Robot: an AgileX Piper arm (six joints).
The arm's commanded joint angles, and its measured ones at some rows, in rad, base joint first. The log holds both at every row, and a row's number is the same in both.
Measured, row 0:
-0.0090, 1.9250, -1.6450, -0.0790, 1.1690, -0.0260
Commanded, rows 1 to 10:
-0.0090, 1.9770, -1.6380, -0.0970, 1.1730, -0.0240
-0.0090, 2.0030, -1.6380, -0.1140, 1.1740, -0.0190
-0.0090, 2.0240, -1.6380, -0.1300, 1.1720, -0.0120
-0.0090, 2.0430, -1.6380, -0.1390, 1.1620, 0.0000
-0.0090, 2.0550, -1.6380, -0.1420, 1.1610, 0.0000
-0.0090, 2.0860, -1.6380, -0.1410, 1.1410, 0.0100
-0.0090, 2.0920, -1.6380, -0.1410, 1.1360, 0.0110
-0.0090, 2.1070, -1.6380, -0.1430, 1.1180, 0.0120
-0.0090, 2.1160, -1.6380, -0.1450, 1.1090, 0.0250
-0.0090, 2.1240, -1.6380, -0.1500, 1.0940, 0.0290
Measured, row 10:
-0.0090, 2.1130, -1.6450, -0.1310, 1.1150, 0.0200
